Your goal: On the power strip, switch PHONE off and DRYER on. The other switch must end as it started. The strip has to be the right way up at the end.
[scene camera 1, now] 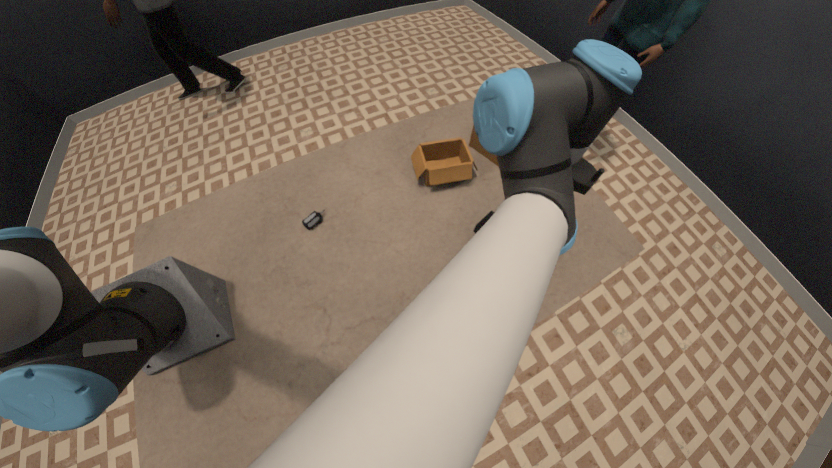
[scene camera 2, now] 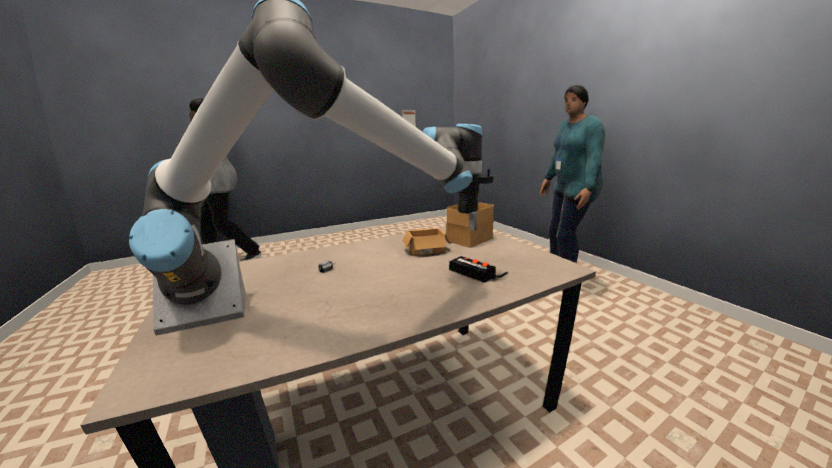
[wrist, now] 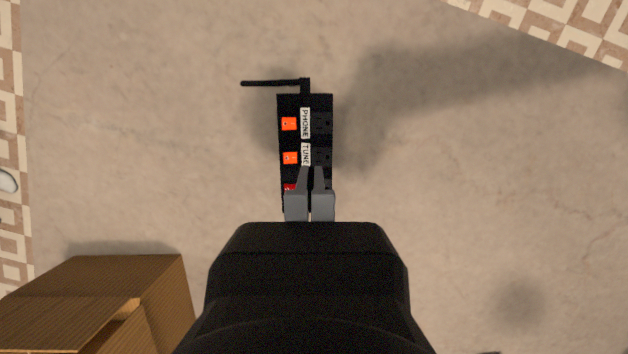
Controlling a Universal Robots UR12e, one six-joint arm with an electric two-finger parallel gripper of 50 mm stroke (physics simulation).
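Places are measured from the arm's base along level axes (x back, y right, z up), in centimetres.
Where they show: gripper, fingertip midpoint: (scene camera 2: 472,229) (wrist: 311,179); arm's base at its link origin: (scene camera 1: 145,316) (scene camera 2: 190,276).
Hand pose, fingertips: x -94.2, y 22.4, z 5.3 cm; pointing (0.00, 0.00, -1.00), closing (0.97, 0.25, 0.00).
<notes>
Each offset is from my fingertips to the centre of the thing. "pt": to the spot under its first point.
The black power strip (scene camera 1: 482,221) (scene camera 2: 468,268) (wrist: 287,102) lies on the table with its switches facing up. In the wrist view, the PHONE switch @[pt dx -3.9, dy +3.0, dz -13.5 cm] (wrist: 289,123) and the TUNER switch @[pt dx -2.8, dy -1.5, dz -13.5 cm] (wrist: 290,158) are bright orange. The third switch @[pt dx -2.0, dy -5.8, dz -13.6 cm] (wrist: 289,188) is dark red, partly covered by a finger; its label is hidden. My gripper (scene camera 2: 473,228) (wrist: 311,179) is shut and empty, pointing down above the strip, its fingertips in line with the labels near TUNER in the wrist view. In scene camera 1 the arm hides the gripper and most of the strip.
A tall cardboard box @[dx -26.2, dy -34.3, dz -9.3 cm] (scene camera 2: 459,228) (wrist: 107,277) stands near the gripper. A smaller open box @[dx +0.7, dy -33.4, dz -13.6 cm] (scene camera 1: 450,172) (scene camera 2: 427,243) is beside it. A small dark object @[dx +46.7, dy -35.0, dz -16.4 cm] (scene camera 1: 312,220) (scene camera 2: 325,266) lies nearer the arm's base. The strip's short cable @[pt dx -8.1, dy +7.6, dz -17.3 cm] (wrist: 270,83) sticks out at its PHONE end.
</notes>
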